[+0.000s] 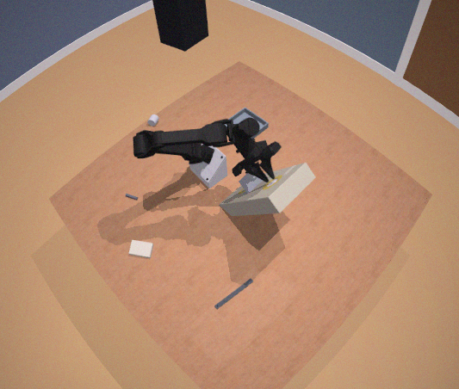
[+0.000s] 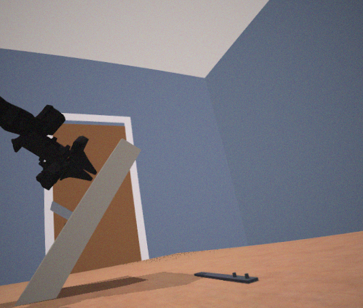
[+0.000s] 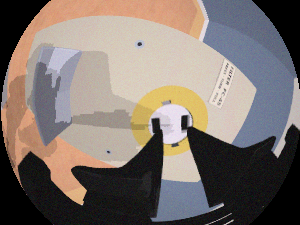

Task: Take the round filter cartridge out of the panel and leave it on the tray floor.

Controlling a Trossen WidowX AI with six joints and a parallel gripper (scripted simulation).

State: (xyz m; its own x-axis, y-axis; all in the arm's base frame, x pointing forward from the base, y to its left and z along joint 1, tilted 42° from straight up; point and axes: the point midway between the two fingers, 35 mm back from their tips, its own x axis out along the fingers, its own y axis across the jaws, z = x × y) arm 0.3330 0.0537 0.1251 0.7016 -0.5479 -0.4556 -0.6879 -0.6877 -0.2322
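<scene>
My gripper tip is now 2 cm short of the round white filter cartridge and 2 cm above it. The rest, counted from my gripper tip: beige service panel 3 cm behind, 9 cm below; then beige block 30 cm behind, 41 cm to the right, 26 cm below; then blue-grey tray 35 cm behind, 33 cm to the left, 26 cm below.
</scene>
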